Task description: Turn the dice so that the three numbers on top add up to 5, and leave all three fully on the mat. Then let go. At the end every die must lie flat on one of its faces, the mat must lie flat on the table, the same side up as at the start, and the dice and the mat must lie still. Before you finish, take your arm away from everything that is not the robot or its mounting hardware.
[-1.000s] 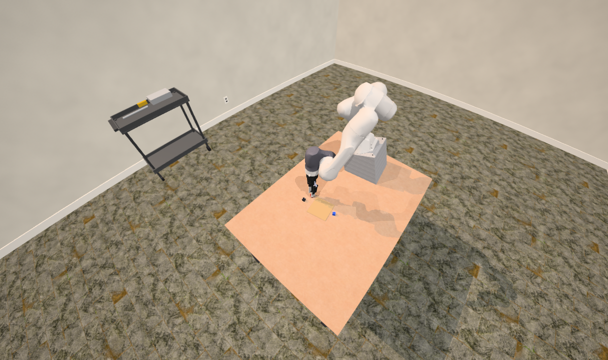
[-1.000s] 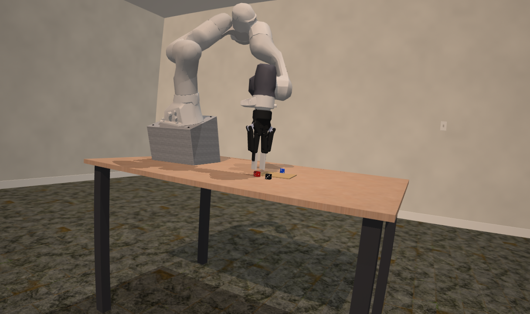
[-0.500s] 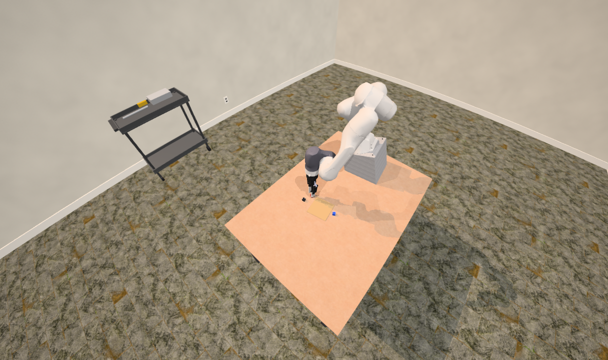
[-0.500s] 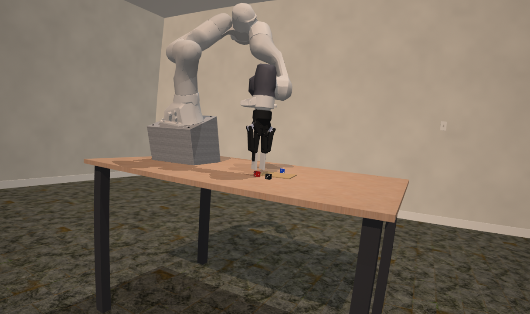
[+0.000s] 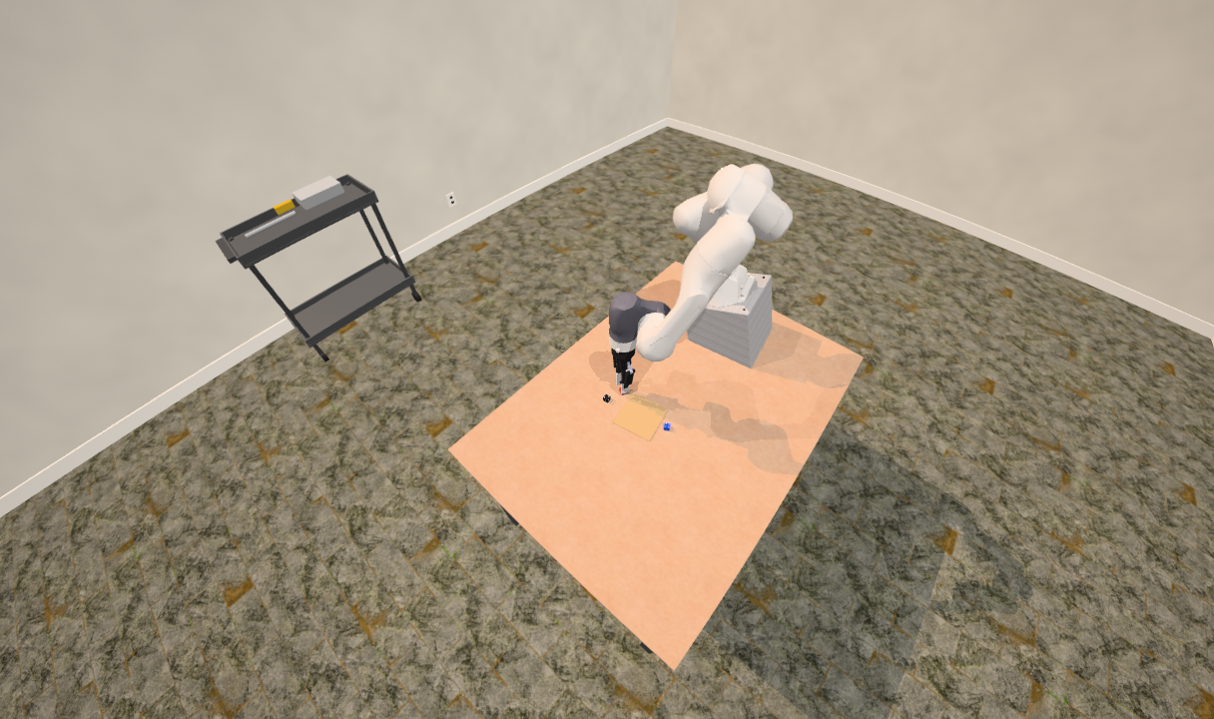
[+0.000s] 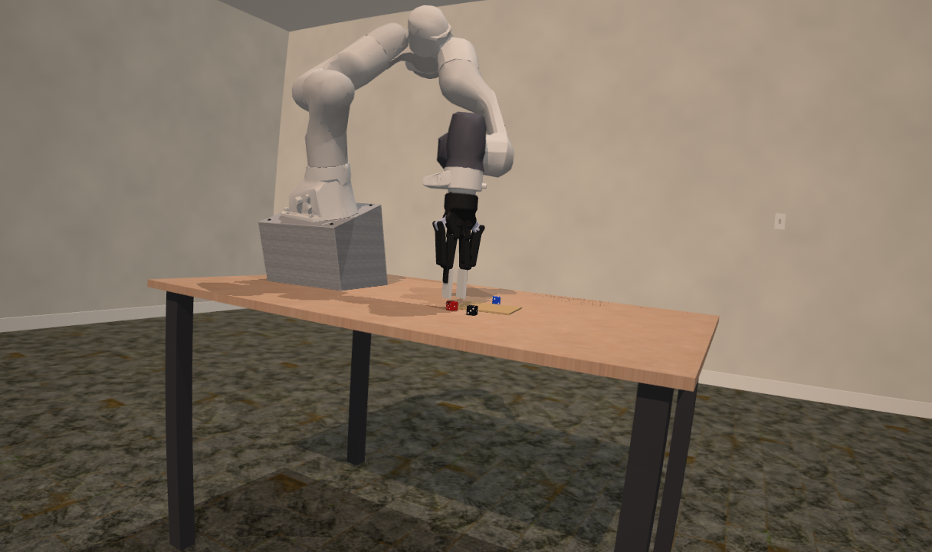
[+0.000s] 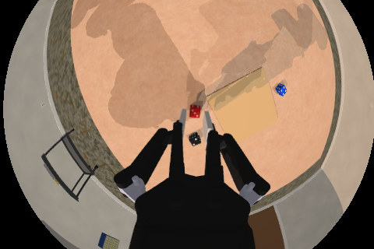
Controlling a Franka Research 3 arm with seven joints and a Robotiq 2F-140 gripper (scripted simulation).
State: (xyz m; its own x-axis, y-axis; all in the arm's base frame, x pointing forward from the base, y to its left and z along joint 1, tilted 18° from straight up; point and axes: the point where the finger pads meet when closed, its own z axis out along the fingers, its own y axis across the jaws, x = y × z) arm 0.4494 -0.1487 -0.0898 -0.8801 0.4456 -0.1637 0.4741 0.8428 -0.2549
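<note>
The red die lies 5 cm below my hand. From my hand the other things lie so: blue die 2 cm ahead, 20 cm to the left, 5 cm below; then black die 6 cm ahead, 2 cm to the right, 5 cm below; then tan mat 4 cm ahead, 11 cm to the left, 6 cm below.
</note>
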